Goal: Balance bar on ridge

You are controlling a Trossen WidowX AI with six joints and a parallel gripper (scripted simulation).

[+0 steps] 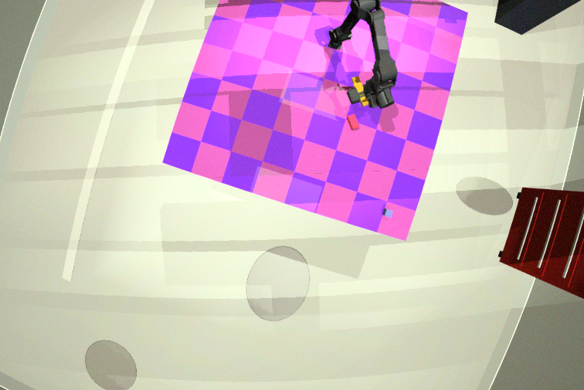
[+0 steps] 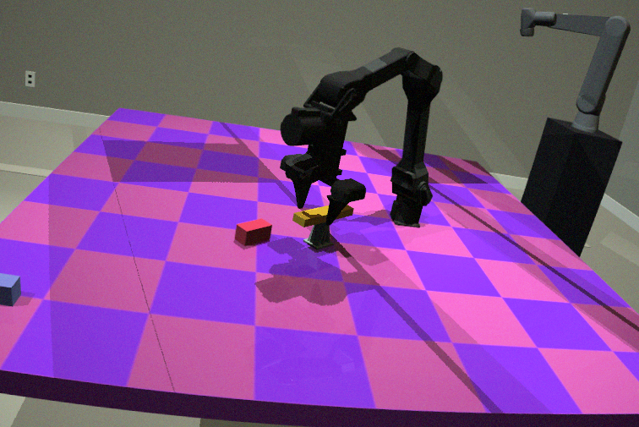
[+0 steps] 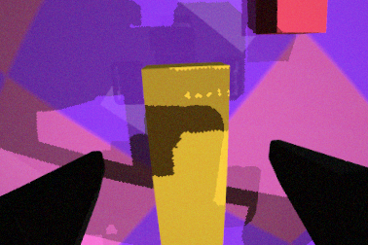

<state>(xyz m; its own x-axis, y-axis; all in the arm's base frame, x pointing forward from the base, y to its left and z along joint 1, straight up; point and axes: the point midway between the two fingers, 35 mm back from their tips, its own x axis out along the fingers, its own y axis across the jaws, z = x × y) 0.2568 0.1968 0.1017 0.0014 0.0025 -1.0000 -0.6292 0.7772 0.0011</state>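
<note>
Right now the yellow bar is 20 mm to the right of my gripper tip and 20 mm behind it. The rest, counted from my gripper tip: red block 110 mm ahead, 50 mm below; then blue cube 480 mm ahead, 300 mm to the left, 50 mm below.
</note>
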